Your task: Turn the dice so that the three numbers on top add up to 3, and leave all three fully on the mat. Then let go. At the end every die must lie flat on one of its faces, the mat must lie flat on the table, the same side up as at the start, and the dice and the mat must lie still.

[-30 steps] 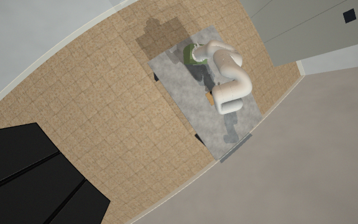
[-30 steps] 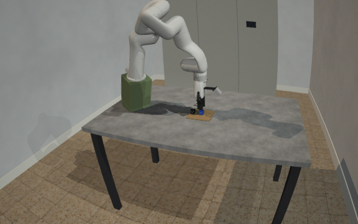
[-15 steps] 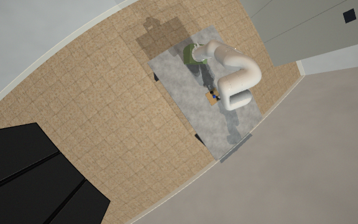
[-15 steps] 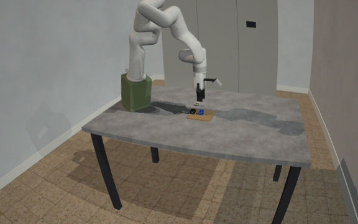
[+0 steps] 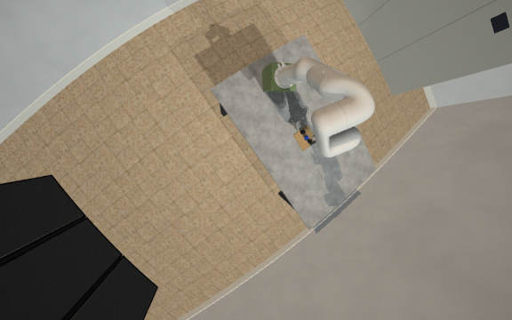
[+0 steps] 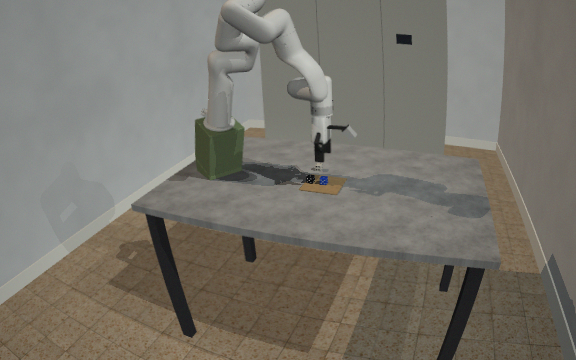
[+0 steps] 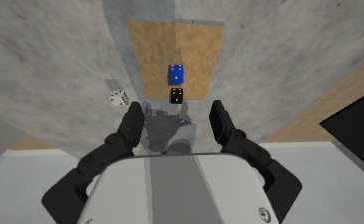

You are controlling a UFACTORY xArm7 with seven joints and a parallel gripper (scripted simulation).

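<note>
My hand is 12 cm to the right of the white die, 10 cm above it and 6 cm past it. Round my hand: tan mat: 11 cm below; then blue die: 10 cm below; then black die: 10 cm below, 5 cm behind.
</note>
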